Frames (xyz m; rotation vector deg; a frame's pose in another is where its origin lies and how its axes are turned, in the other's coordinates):
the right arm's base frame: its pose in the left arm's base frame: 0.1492 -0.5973 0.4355 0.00 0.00 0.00
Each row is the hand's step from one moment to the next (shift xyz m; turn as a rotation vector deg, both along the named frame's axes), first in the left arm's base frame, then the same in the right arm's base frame.
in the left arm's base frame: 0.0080 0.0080 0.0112 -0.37 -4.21 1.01
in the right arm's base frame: 0.0080 0.0080 0.0112 -0.37 -4.21 1.01
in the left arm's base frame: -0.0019 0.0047 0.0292 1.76 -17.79 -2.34
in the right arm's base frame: -0.0019 0.0047 0.0292 1.76 -17.79 -2.34
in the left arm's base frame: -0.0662 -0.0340 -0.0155 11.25 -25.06 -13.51
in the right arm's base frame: -0.0662 -0.0340 -0.0155 11.25 -25.06 -13.51
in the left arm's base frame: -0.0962 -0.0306 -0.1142 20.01 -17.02 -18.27
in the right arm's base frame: -0.0962 -0.0306 -0.1142 20.01 -17.02 -18.27
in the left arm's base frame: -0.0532 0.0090 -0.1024 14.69 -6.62 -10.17
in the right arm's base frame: -0.0532 0.0090 -0.1024 14.69 -6.62 -10.17
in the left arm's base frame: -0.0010 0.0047 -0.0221 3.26 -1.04 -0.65
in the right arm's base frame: -0.0010 0.0047 -0.0221 3.26 -1.04 -0.65
